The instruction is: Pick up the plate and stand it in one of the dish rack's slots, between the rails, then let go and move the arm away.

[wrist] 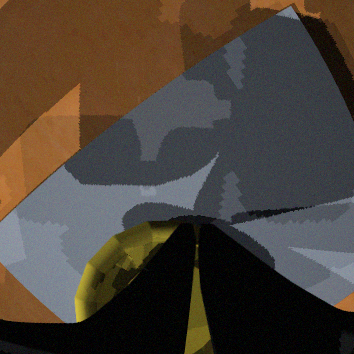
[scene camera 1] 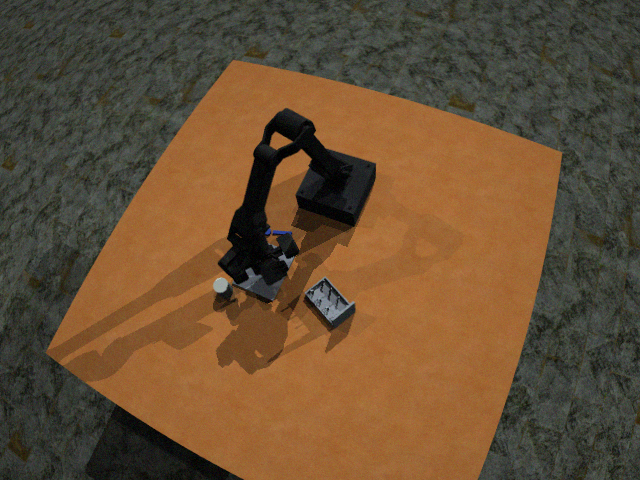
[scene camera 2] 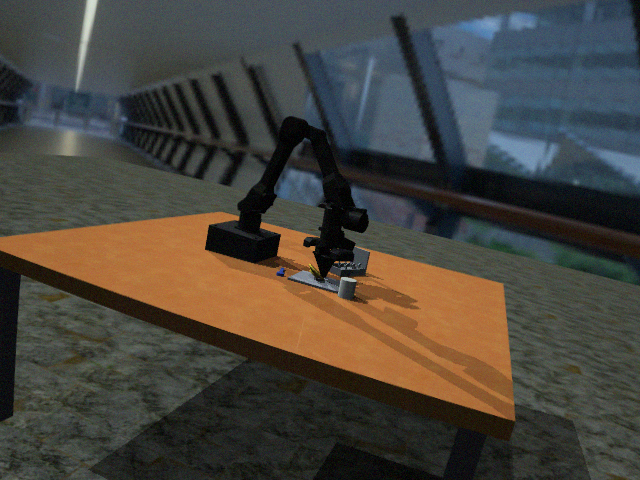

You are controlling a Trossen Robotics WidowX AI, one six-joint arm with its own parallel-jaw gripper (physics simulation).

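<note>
My gripper (scene camera 1: 269, 271), shut. Grey dish rack (scene camera 1: 324, 295) on the table. Scene camera 1 does not show the yellow plate, hidden by my gripper. My gripper (wrist: 194, 235) touches the yellow plate (wrist: 119, 260). Grey mat (wrist: 247, 139). Grey dish rack out of frame in the wrist view. My gripper (scene camera 2: 323, 277).
</note>
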